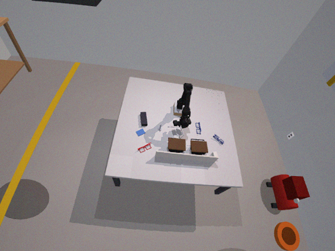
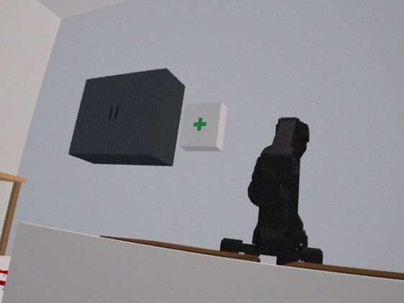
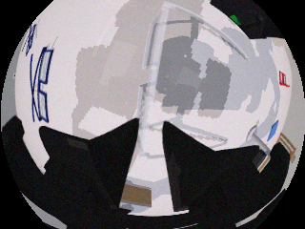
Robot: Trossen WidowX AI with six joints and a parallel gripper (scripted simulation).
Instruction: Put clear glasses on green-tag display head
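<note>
Now: the grey piece 21 cm to the right of my gripper tip and 4 cm ahead of it. Also, from my gripper tip: black case 40 cm to the right, 5 cm behind, 1 cm below; then white panel 35 cm ahead, 6 cm to the left, 3 cm above; then display head 23 cm ahead, 5 cm to the right, 3 cm above.
</note>
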